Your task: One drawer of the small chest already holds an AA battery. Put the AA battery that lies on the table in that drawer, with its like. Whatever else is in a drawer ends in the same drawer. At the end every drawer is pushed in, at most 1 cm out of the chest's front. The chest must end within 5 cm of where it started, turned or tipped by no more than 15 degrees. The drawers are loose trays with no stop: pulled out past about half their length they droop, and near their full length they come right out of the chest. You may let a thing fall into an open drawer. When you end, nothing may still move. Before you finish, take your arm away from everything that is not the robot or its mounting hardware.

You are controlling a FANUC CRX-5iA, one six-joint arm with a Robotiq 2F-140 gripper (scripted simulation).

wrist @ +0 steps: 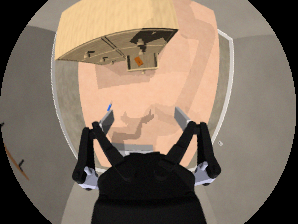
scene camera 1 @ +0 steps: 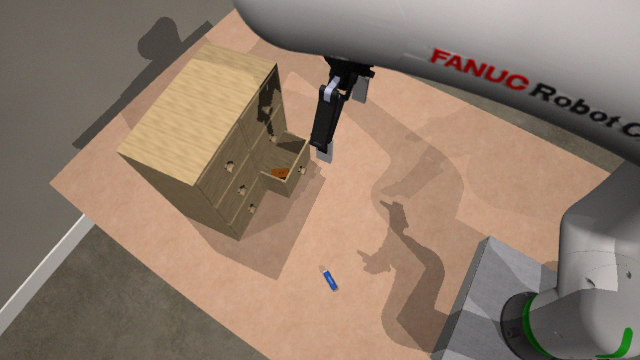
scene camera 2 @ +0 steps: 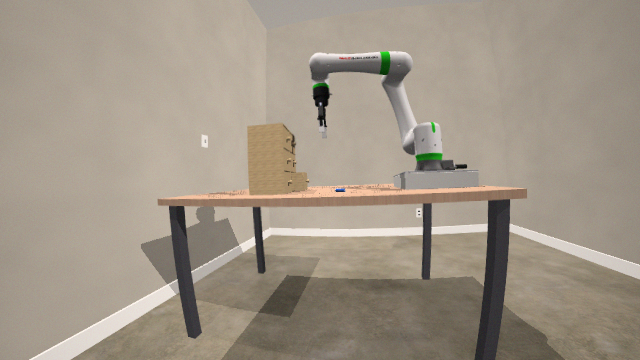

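The gripper (scene camera 1: 342, 127) shares the scene with a wooden chest (scene camera 1: 171, 146). While the gripper appears in the wrist view (wrist: 143, 113) too, the wooden chest can also be seen in scene camera 2 (scene camera 2: 266, 172).
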